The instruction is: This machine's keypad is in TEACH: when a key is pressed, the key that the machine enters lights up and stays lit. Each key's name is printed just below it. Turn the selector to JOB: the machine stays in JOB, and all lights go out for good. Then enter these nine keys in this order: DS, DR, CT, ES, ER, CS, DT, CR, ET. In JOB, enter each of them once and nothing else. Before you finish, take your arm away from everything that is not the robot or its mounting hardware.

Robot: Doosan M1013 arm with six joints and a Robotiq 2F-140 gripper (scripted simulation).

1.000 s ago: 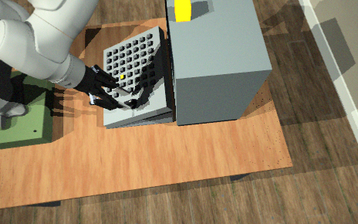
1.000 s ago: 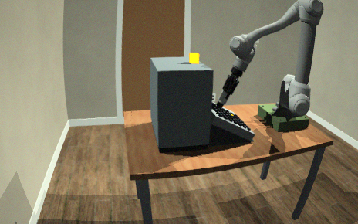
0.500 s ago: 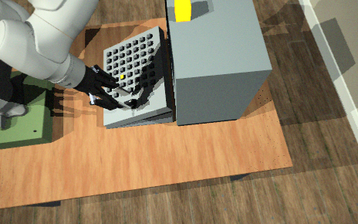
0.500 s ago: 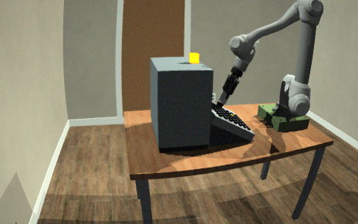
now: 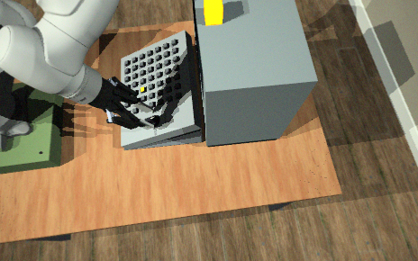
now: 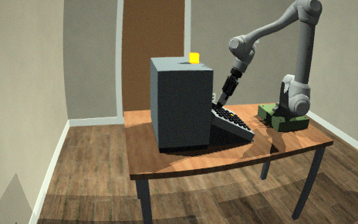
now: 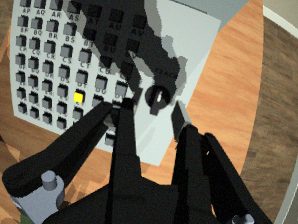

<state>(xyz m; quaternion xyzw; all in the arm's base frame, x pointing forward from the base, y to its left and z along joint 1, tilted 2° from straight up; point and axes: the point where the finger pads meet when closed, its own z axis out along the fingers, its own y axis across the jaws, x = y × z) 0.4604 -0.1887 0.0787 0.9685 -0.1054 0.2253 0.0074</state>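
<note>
Right now my hand is 2 cm short of the black selector knob and 3 cm above it. From my hand the other things lie so: grey sloped keypad: 7 cm ahead, 10 cm to the left, 8 cm below.
</note>
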